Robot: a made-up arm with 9 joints.
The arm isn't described. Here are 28 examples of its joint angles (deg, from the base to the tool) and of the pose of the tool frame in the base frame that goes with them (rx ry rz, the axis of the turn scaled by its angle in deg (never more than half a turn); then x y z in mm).
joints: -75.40 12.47 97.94 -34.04 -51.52 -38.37 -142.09 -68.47 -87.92
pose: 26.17 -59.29 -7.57 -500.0 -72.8 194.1
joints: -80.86 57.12 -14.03 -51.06 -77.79 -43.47 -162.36 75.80 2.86
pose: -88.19 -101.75 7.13 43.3 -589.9 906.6
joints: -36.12 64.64 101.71 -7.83 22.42 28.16 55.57 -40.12 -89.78
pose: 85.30 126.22 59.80 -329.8 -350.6 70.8
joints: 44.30 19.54 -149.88 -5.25 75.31 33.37 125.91 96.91 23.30
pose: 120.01 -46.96 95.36 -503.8 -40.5 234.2
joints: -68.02 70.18 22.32 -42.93 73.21 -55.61 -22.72 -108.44 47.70
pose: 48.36 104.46 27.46 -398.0 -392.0 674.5
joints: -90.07 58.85 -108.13 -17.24 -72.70 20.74 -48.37 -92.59 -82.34
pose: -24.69 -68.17 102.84 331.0 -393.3 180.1
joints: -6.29 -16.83 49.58 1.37 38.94 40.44 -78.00 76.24 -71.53
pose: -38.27 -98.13 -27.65 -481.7 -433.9 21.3
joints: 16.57 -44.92 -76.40 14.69 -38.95 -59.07 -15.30 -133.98 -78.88
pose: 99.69 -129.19 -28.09 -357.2 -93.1 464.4
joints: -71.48 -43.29 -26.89 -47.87 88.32 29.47 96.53 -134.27 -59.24
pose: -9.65 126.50 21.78 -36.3 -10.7 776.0
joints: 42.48 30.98 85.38 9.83 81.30 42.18 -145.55 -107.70 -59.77
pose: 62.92 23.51 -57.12 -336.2 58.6 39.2
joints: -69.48 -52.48 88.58 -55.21 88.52 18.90 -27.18 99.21 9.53
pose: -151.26 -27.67 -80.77 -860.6 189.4 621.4
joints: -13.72 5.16 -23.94 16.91 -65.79 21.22 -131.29 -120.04 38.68
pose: -43.96 106.05 -114.15 -250.2 228.1 738.4
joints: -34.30 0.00 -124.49 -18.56 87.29 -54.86 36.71 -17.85 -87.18
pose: -54.81 29.07 -21.30 -598.4 -432.6 759.7
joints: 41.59 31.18 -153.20 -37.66 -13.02 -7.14 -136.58 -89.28 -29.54
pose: -11.73 139.68 22.35 31.4 -649.9 347.5
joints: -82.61 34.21 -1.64 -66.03 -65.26 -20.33 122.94 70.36 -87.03
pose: -38.07 42.40 101.28 395.8 -284.8 809.2
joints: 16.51 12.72 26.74 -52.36 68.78 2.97 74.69 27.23 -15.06
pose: 16.13 39.61 158.21 -334.3 -104.4 -276.9
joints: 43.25 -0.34 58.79 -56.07 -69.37 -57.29 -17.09 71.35 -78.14
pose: 2.65 -4.53 -91.50 -790.3 178.5 -348.2
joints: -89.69 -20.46 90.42 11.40 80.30 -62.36 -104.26 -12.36 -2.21
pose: 57.93 33.27 -114.43 -259.0 437.3 498.1
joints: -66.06 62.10 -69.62 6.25 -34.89 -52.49 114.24 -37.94 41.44
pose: 52.33 -45.36 107.01 322.2 42.1 141.6
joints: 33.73 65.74 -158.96 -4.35 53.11 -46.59 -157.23 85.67 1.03
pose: 1.88 26.07 91.88 132.8 -400.2 6.2
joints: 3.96 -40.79 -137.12 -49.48 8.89 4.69 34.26 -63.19 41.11
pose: -102.05 100.20 -67.89 -753.2 29.8 415.8
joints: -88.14 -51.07 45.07 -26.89 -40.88 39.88 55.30 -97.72 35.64
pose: -2.44 74.35 -21.46 -347.0 76.2 585.4
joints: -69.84 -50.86 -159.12 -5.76 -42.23 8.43 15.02 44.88 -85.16
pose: -128.43 -45.69 -88.25 -671.2 -97.0 500.1
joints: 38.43 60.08 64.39 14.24 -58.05 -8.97 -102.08 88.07 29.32
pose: 14.13 63.37 70.28 -544.0 -269.3 -176.8
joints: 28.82 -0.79 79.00 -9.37 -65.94 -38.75 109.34 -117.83 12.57
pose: -84.30 32.75 77.66 -73.3 -143.5 102.6
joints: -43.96 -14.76 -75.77 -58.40 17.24 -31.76 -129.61 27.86 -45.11
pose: -22.72 -72.39 7.73 -316.7 -633.3 576.5
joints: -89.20 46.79 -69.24 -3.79 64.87 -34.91 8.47 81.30 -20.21
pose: -110.85 22.60 -76.54 -233.4 -14.0 504.3
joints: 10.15 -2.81 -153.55 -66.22 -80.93 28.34 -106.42 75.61 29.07
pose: 18.53 -19.52 -99.18 -384.7 -319.0 -324.4
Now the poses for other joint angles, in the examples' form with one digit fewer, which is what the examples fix.
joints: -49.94 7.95 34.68 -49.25 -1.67 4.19 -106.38 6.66 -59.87
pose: -19.7 -65.7 134.5 46 122 727
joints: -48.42 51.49 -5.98 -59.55 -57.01 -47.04 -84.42 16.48 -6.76
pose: 22.2 138.0 43.0 -247 -672 835
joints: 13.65 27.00 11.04 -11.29 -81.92 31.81 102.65 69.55 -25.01
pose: -127.8 66.9 30.8 -406 93 785
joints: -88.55 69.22 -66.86 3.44 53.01 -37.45 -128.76 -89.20 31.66
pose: 11.7 -84.6 -8.4 379 -275 46
